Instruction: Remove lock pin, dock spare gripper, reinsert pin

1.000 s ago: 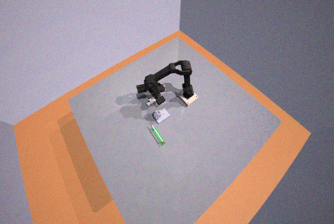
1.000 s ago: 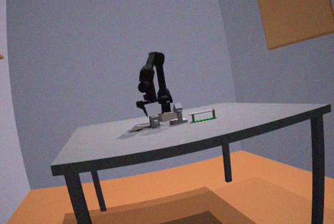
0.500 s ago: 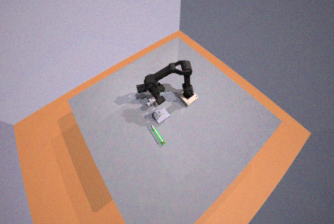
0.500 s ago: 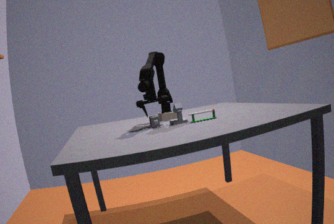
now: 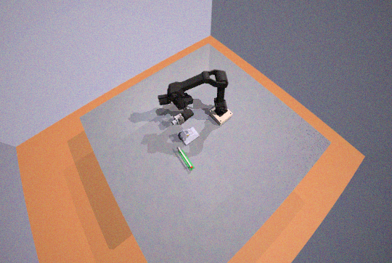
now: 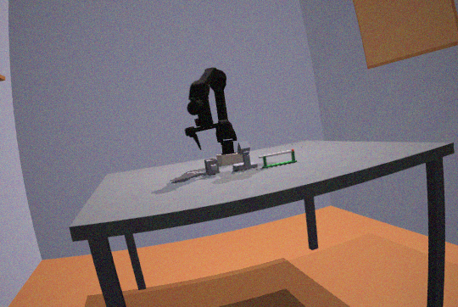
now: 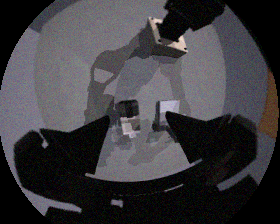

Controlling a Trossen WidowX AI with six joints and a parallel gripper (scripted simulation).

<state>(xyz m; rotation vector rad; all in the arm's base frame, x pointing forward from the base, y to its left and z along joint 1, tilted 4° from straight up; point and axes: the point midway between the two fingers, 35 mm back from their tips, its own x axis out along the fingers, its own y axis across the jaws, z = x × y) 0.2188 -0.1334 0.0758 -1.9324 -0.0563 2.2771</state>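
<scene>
Now: gripper tip 4 cm short of the spare gripper, 2 cm to the left of it and 8 cm above it. From my gripper tip the other things lie so: green bar-shaped rack (17 cm ahead, 23 cm to the left, 8 cm below); grey socket mount (8 cm ahead, 12 cm to the left, 5 cm below).
</scene>
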